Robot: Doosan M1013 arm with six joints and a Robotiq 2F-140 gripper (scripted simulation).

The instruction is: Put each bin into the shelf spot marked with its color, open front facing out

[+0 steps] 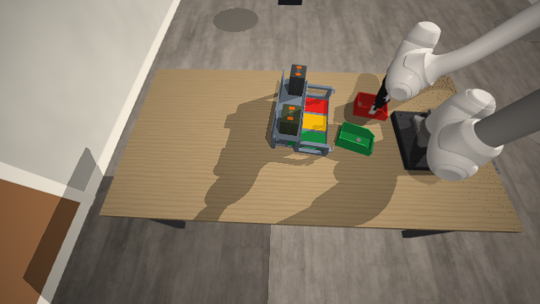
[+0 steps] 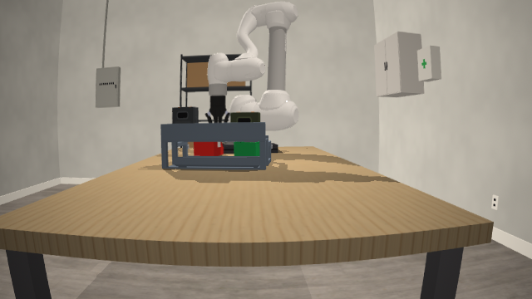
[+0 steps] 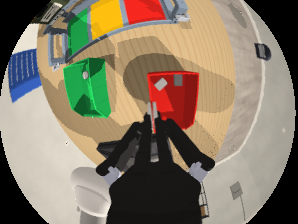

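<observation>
My hand is 50 mm to the left of the red bin, 40 mm above it and 10 mm past it. Also, from my hand: green bin (170 mm to the left, 80 mm ahead, 40 mm below).
</observation>
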